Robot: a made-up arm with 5 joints.
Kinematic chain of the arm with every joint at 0, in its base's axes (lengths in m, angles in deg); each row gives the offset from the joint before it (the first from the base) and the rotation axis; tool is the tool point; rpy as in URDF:
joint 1: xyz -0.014 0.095 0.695 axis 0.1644 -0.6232 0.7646
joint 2: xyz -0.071 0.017 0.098 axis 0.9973 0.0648 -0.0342
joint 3: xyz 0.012 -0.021 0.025 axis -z
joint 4: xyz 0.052 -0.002 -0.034 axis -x
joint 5: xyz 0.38 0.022 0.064 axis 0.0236 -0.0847 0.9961
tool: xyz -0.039 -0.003 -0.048 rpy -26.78 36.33 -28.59
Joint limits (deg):
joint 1: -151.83..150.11
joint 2: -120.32..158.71
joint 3: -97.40..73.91
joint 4: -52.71..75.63
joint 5: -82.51..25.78
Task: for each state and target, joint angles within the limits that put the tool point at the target. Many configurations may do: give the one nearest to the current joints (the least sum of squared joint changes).
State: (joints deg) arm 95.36 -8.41 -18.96 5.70 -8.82
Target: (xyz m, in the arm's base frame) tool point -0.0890 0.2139 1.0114
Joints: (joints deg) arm 107.11 8.88 10.77 8.01 -6.64
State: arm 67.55 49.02 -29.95 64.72 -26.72
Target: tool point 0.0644 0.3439 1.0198
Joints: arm 20.64 52.18 -44.60 63.96 -45.66
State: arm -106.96 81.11 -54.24 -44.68 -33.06
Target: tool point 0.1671 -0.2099 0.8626
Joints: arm -68.16 124.64 -49.84 -46.73 -21.98
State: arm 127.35 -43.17 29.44 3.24 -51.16
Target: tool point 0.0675 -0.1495 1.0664
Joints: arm 122.95 -32.89 72.80 2.49 -46.57
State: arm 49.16 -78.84 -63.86 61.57 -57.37
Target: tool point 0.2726 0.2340 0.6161
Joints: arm 5.71 -55.68 -28.49 61.42 -82.51
